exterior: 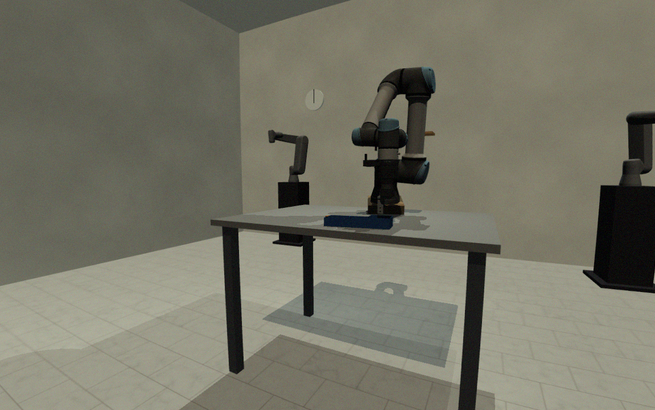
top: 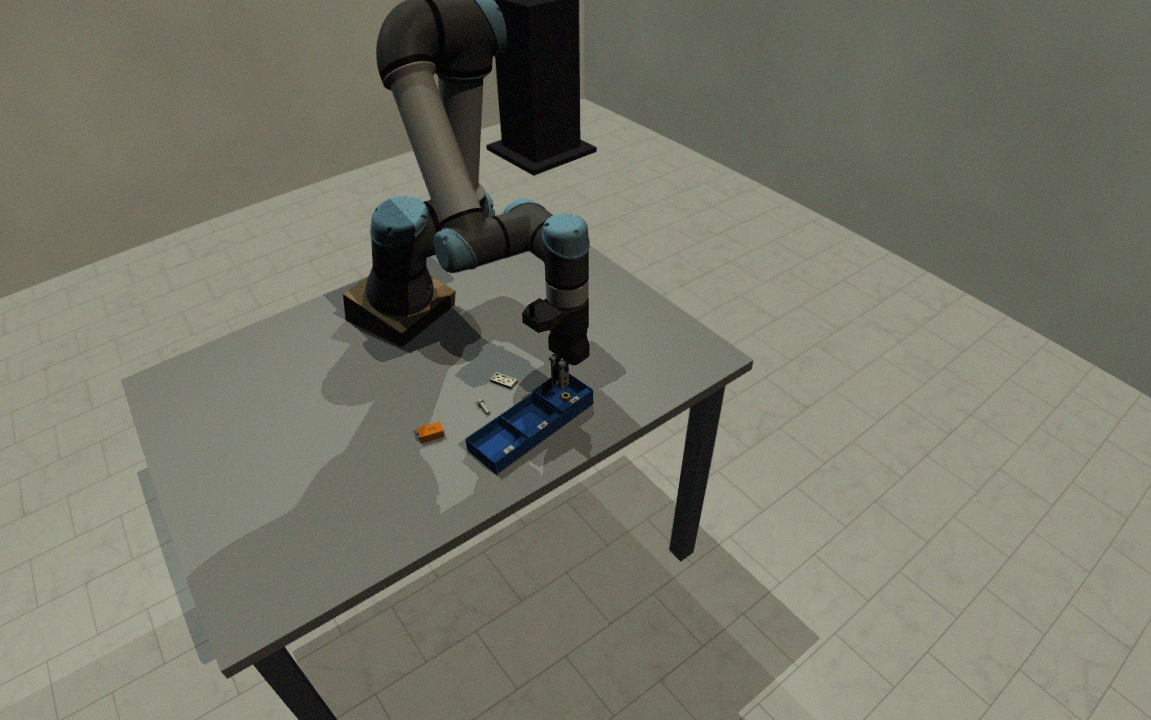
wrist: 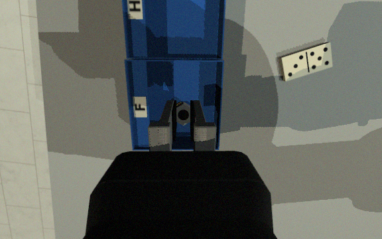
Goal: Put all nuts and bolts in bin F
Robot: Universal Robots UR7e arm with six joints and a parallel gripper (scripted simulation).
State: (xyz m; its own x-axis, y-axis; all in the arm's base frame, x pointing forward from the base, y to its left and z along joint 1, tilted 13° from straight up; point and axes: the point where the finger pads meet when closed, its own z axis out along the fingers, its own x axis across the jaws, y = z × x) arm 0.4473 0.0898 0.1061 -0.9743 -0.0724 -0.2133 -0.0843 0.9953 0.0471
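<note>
Right now the grey nut is 2 cm below my hand. The rest, counted from my hand: white domino (12 cm behind, 5 cm to the right, 6 cm below); then blue bin row (1 cm ahead, 8 cm to the right, 5 cm below); then brass nut (1 cm to the left, 6 cm below).
</note>
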